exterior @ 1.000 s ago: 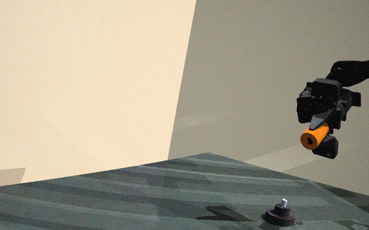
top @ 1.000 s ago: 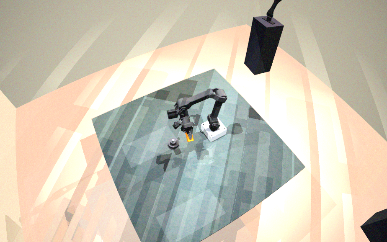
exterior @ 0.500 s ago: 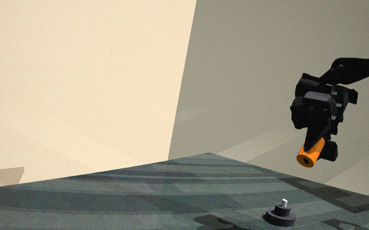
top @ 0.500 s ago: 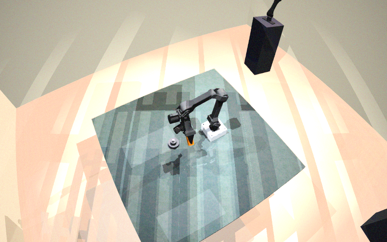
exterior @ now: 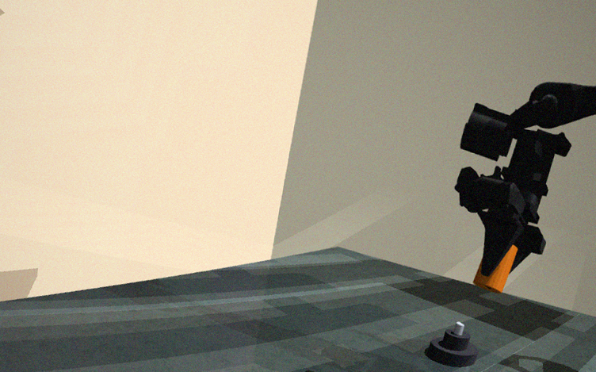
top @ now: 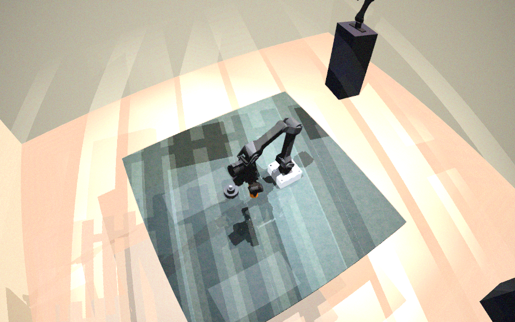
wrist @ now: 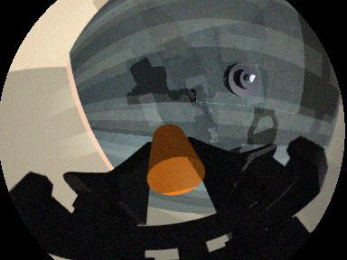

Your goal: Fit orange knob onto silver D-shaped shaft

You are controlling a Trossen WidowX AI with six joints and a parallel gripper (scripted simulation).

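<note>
The orange knob is 10 mm to the right of my gripper tip and 30 mm above it. From my gripper tip the other things lie so: dark round pedestal (70 mm ahead, 160 mm to the right, 150 mm below).
</note>
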